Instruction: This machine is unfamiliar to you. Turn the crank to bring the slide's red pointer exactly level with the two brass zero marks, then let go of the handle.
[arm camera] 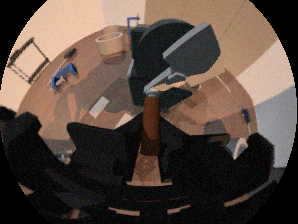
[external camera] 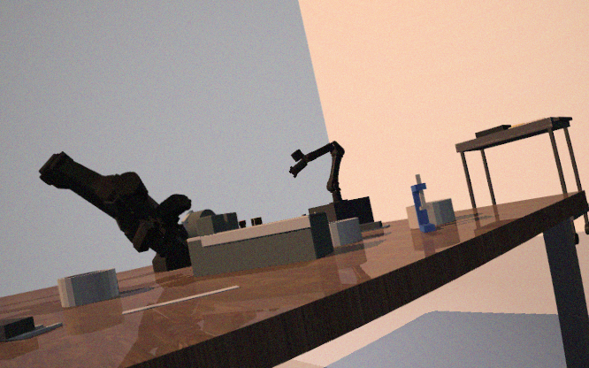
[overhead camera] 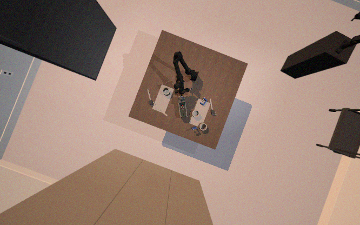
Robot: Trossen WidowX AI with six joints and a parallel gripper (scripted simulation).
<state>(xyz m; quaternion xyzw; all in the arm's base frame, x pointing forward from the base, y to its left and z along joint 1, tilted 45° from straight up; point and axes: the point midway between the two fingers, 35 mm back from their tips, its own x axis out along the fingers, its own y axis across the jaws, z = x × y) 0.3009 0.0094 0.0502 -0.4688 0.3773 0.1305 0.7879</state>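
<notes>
The red pointer is 12 cm ahead of my gripper tip, 6 cm to the left of it and 5 cm above it. Also, from my gripper tip: crank handle (1 cm behind, 1 cm to the right, 3 cm above); thin white rod (32 cm ahead, 13 cm to the right, 3 cm below).
</notes>
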